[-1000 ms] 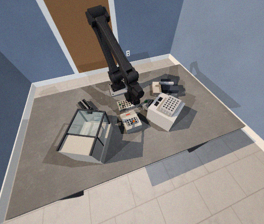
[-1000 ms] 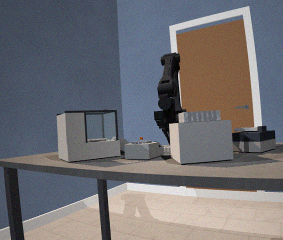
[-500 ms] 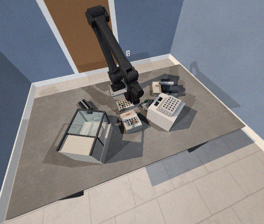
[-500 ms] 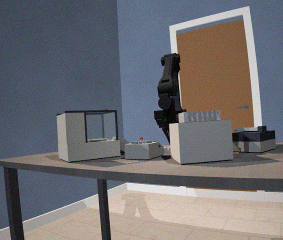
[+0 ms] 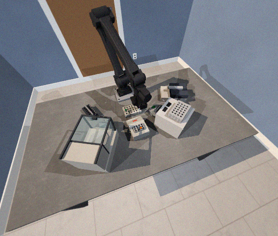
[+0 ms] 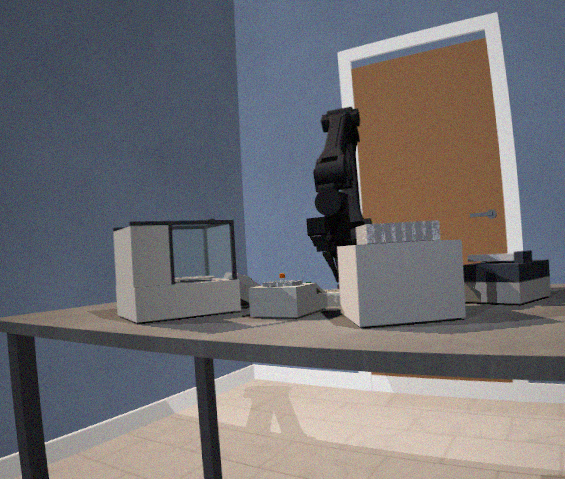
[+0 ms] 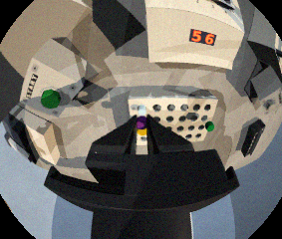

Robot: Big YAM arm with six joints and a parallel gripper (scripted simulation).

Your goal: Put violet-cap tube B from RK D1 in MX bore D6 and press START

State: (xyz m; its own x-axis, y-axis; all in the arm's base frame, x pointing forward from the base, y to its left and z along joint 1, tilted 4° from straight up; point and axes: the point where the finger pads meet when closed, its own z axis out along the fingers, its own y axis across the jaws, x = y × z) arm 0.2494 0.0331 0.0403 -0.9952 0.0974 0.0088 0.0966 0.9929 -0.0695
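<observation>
The yellow-capped tube is 30 mm below my hand and 20 mm behind it. Also, from my hand: tube B (20 mm below); then tube rack RK (50 mm to the right, 40 mm below, 30 mm behind); then green-capped tube (90 mm to the right, 30 mm below, 20 mm behind).
</observation>
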